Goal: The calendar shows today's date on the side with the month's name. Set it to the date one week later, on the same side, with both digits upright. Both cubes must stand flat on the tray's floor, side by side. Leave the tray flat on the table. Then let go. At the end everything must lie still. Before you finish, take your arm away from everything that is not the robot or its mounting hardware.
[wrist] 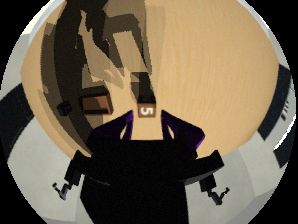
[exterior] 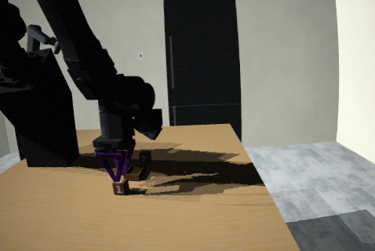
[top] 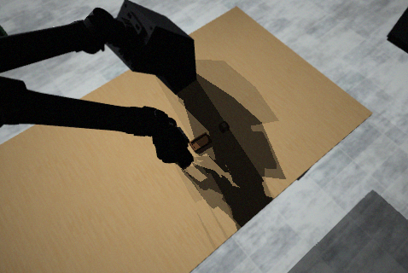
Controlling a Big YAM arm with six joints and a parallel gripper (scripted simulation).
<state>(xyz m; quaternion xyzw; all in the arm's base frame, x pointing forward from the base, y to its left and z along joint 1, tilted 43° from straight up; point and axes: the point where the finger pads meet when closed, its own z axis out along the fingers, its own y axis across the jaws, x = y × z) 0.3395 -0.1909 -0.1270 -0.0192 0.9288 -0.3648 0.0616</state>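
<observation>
My hand is 110 mm to the right of the brown tray and 40 mm above it.
</observation>
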